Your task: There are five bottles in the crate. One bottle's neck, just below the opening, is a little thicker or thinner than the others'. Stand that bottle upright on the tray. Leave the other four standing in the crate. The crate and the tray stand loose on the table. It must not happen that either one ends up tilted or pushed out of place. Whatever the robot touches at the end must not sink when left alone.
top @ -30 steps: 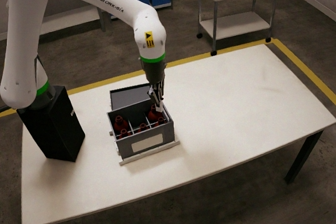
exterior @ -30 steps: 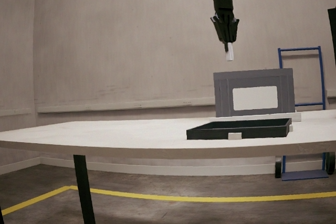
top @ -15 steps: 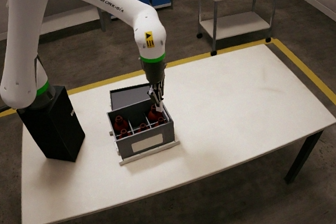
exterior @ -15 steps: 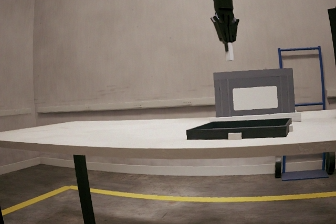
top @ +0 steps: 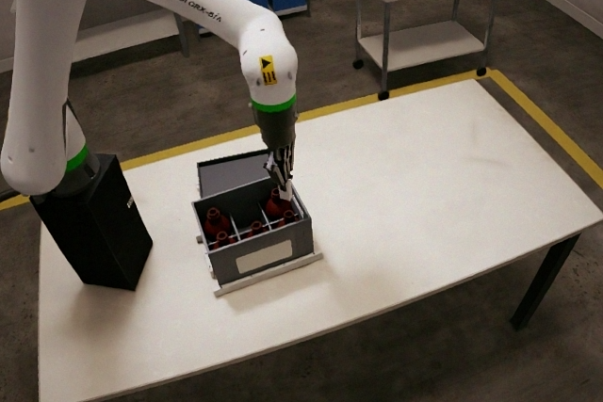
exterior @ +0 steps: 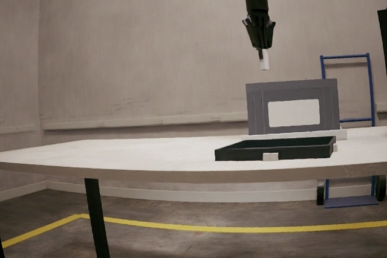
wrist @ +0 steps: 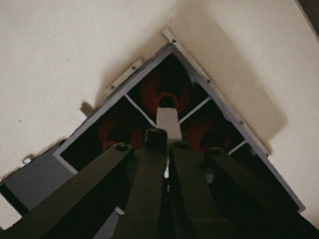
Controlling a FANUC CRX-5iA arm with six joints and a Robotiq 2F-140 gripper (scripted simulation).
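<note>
The crate lies 17 cm below my hand, 9 cm behind it and 5 cm to the left of it. Round my hand: dark tray: 34 cm to the left, 24 cm below, 2 cm behind; then bottle: 17 cm below, 17 cm behind, 11 cm to the left.
</note>
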